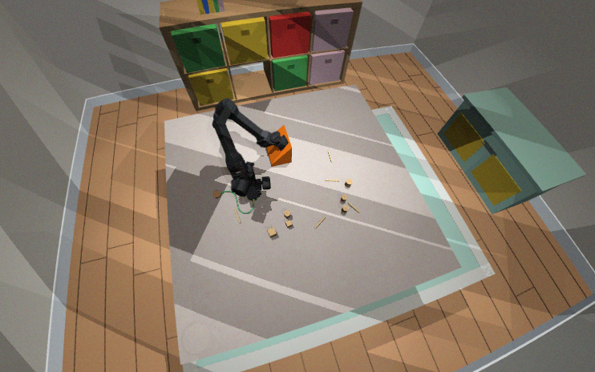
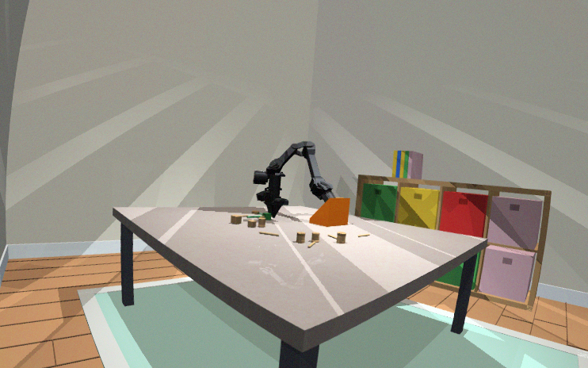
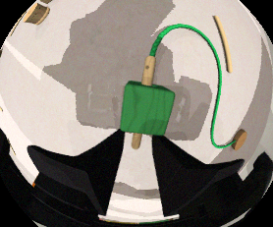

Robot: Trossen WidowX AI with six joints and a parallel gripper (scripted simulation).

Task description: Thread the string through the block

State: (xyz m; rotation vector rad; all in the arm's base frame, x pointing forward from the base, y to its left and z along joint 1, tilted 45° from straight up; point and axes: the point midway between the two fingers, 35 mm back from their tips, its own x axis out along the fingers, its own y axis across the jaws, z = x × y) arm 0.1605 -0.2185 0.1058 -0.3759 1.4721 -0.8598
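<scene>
Right now the green block is 3 cm ahead of my gripper tip, 1 cm to the right of it and 1 cm above it. From my gripper tip the other things lie so: round wooden button: 18 cm to the right, 6 cm behind; then loose stick: 11 cm to the right, 8 cm ahead, 1 cm below; then thin wooden stick: 4 cm ahead, 1 cm to the right.
</scene>
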